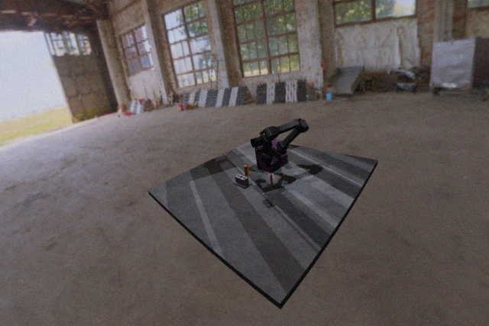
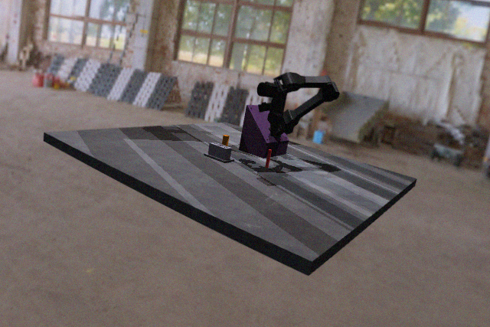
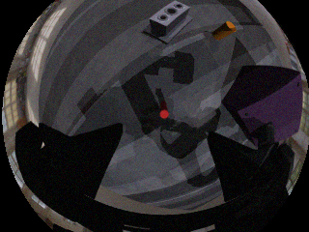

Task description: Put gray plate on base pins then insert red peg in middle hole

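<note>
My gripper tip is now 110 mm above the red peg. The rest, counted from my gripper tip: gray plate (90 mm ahead, 190 mm to the right, 100 mm below); orange peg (40 mm behind, 240 mm to the right, 110 mm below); base (80 mm ahead, 190 mm to the right, 140 mm below).
</note>
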